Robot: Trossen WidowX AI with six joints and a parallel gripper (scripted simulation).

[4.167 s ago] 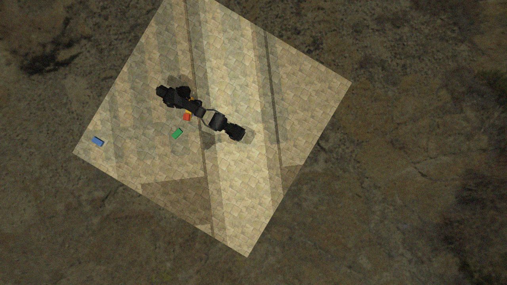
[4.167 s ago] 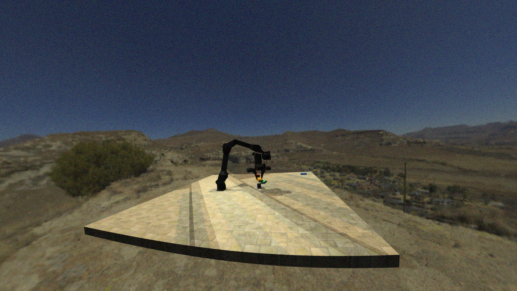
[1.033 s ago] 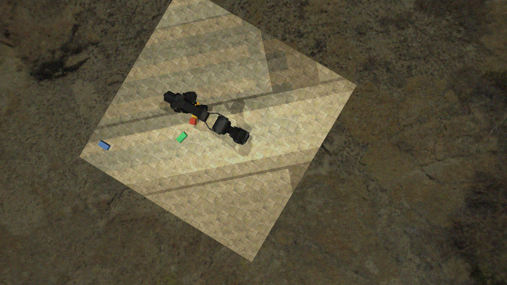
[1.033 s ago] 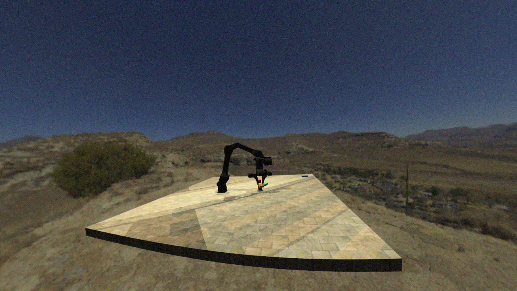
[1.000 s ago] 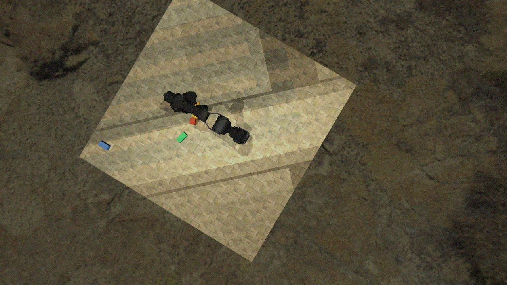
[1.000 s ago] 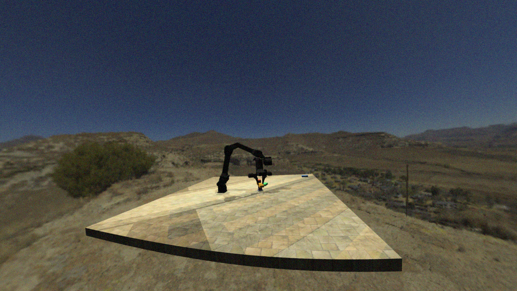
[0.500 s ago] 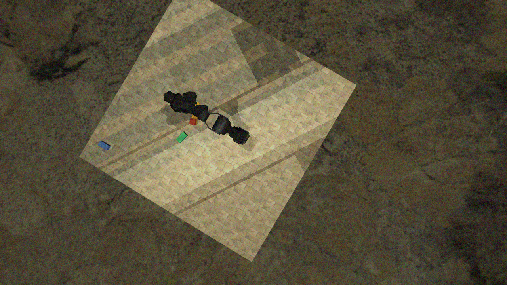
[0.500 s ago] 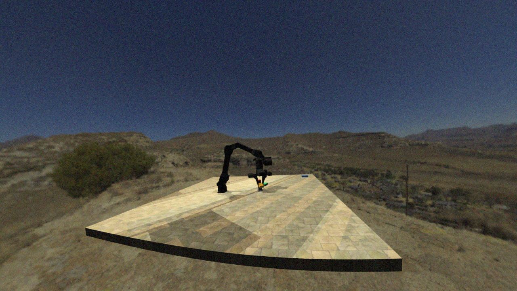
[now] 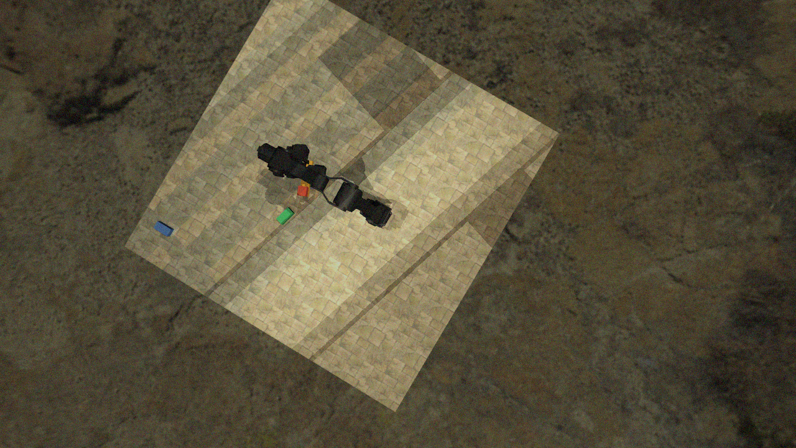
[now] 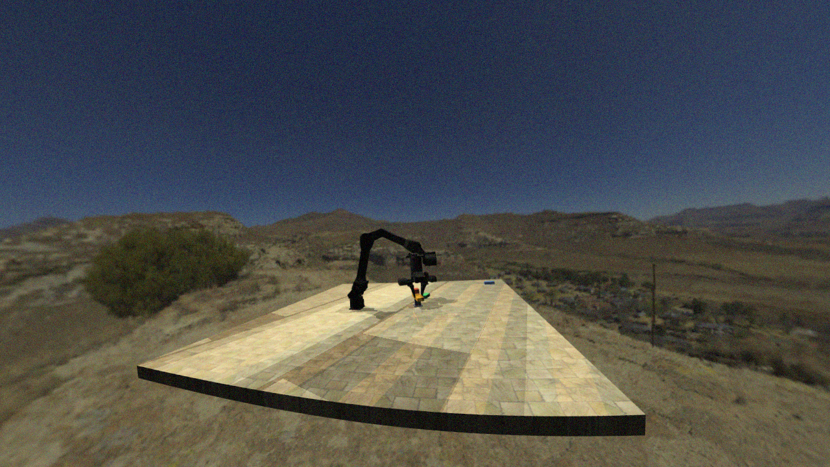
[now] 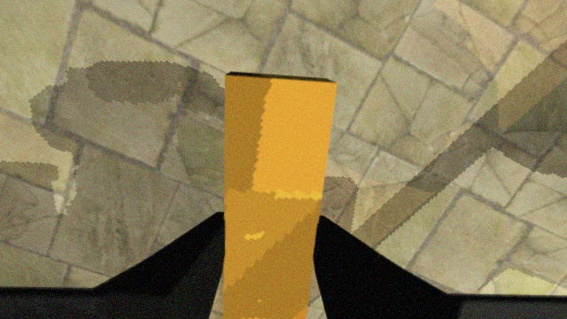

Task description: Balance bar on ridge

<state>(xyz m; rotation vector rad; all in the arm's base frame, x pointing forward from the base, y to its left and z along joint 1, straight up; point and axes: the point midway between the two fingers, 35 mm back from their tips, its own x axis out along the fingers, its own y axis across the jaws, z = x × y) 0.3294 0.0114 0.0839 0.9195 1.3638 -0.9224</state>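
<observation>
The grey ridge block lies 3 cm to the left of my gripper tip, 1 cm below it and 1 cm behind it. Also, from my gripper tip: orange bar 4 cm to the left, 2 cm behind, 1 cm above; blue block 49 cm to the left, 41 cm ahead, 4 cm below; green block 19 cm to the left, 4 cm below.
</observation>
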